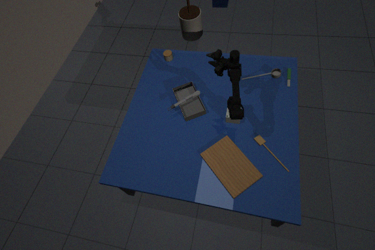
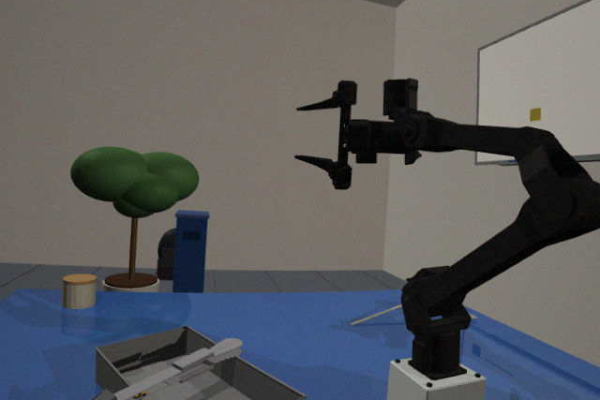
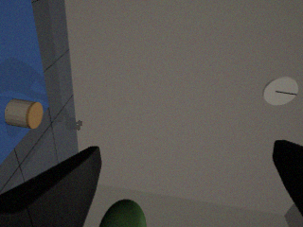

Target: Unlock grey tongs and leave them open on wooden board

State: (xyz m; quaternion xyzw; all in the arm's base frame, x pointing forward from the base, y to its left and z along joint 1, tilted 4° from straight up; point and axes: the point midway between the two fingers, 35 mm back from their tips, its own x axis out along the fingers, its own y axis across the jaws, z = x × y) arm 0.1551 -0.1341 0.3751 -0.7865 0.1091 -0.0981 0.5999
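Right now the grey roasting tin is 410 mm below my gripper tip, 160 mm ahead of it and 70 mm to the left of it. From my gripper tip the other things lie so: cork-topped cup (430 mm ahead, 400 mm below, 390 mm to the right); wooden board (550 mm to the left, 430 mm below, 200 mm behind).
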